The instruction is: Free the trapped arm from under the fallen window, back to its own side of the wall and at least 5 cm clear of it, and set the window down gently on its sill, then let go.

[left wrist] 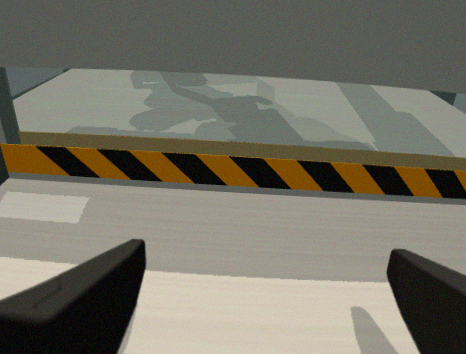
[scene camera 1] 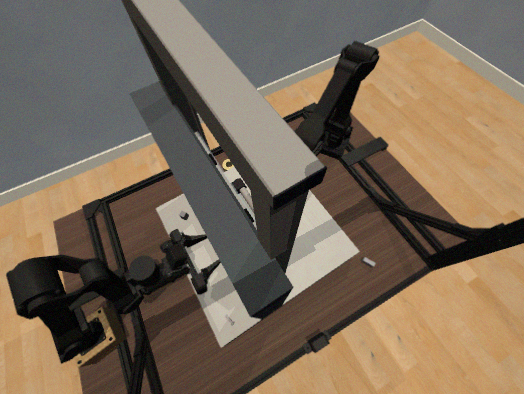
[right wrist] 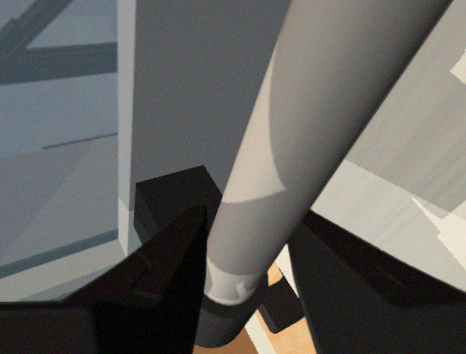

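Seen in the pictures: left gripper, fingertip midpoint: (left wrist: 269, 258); right gripper, fingertip midpoint: (right wrist: 246, 219); left arm's base at its link origin: (scene camera 1: 90, 335); right arm's base at its link origin: (scene camera 1: 334, 141).
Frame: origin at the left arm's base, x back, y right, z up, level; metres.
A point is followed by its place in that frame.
Note:
My left gripper (scene camera 1: 212, 250) @[y 0.015, x -0.392, z 0.033 m] (left wrist: 269, 258) @[y 0.015, x -0.392, z 0.033 m] is open and empty, low over the pale mat, on the left side of the dark grey wall (scene camera 1: 200, 175) @[y 0.034, x -0.440, z 0.409 m]. Its fingertips are close to the wall's near edge. In the left wrist view an orange-and-black striped strip (left wrist: 245, 170) @[y 0.016, x -0.473, z 0.021 m] crosses beyond the fingers, below a grey surface. My right gripper (right wrist: 246, 219) @[y 0.088, x -0.525, z 0.111 m] is shut on the window's pale round handle (right wrist: 295, 125) @[y 0.039, x -0.540, z 0.124 m] (scene camera 1: 246, 194) @[y -0.025, x -0.541, z 0.125 m], which slants between its fingers. The window's frame (right wrist: 126, 150) @[y 0.088, x -0.485, z 0.133 m] and glass (right wrist: 60, 115) @[y 0.069, x -0.487, z 0.151 m] show beside it. Whether the window touches its sill cannot be told.
A grey beam (scene camera 1: 220, 85) on posts spans above the wall. The pale mat (scene camera 1: 330, 250) @[y 0.225, x -0.654, z 0.009 m] extends on both sides. A small grey cube (scene camera 1: 184, 215) @[y -0.127, x -0.368, z 0.035 m] and a small bolt (scene camera 1: 229, 320) @[y 0.197, x -0.314, z 0.014 m] lie left of the wall. A white cylinder (scene camera 1: 369, 261) @[y 0.319, x -0.746, z -0.055 m] lies at the right; a yellow ring (scene camera 1: 226, 164) @[y -0.264, x -0.598, z -0.059 m] shows through the opening.

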